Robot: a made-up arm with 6 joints.
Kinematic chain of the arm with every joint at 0, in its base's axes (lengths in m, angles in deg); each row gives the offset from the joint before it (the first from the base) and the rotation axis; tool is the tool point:
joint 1: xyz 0 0 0.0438 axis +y
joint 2: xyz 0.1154 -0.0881 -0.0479 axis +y
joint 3: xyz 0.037 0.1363 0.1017 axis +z
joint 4: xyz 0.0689 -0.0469 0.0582 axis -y
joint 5: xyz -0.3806 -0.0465 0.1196 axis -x
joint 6: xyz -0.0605 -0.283 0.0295 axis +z
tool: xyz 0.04 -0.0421 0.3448
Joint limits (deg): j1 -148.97..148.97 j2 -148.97..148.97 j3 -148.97..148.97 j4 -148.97..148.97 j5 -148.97..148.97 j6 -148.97..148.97
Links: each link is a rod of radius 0.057 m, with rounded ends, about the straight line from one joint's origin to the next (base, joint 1, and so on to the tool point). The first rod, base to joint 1, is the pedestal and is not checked.
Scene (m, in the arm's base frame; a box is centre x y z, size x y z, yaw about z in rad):
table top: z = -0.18
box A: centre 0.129 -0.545 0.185 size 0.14 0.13 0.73 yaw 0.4
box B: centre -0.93 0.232 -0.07 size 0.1 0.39 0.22 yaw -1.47
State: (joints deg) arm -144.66 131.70 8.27 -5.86 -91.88 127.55
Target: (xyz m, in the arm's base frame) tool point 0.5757 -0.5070 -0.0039
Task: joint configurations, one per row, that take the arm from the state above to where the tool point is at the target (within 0.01 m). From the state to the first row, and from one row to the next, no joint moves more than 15 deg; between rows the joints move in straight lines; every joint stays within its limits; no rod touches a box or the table.
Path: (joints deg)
1: -141.35 132.97 9.49 -18.71 -87.25 130.61
2: -138.03 134.25 10.70 -31.55 -82.62 133.67
3: -134.72 135.52 11.92 -44.40 -77.99 136.73
4: -131.41 136.80 13.13 -57.25 -73.36 139.79
5: -128.10 138.07 14.35 -70.10 -68.73 142.85
6: -124.78 139.35 15.56 -82.94 -64.10 145.91
7: -121.47 140.62 16.78 -95.79 -59.47 148.97
8: -111.91 142.29 23.52 -81.54 -59.56 145.82
9: -102.34 143.96 30.27 -67.30 -59.64 142.67
10: -92.78 145.63 37.01 -53.05 -59.73 139.52
11: -83.22 147.30 43.75 -38.80 -59.81 136.37
12: -73.65 148.97 50.49 -24.55 -59.90 133.22

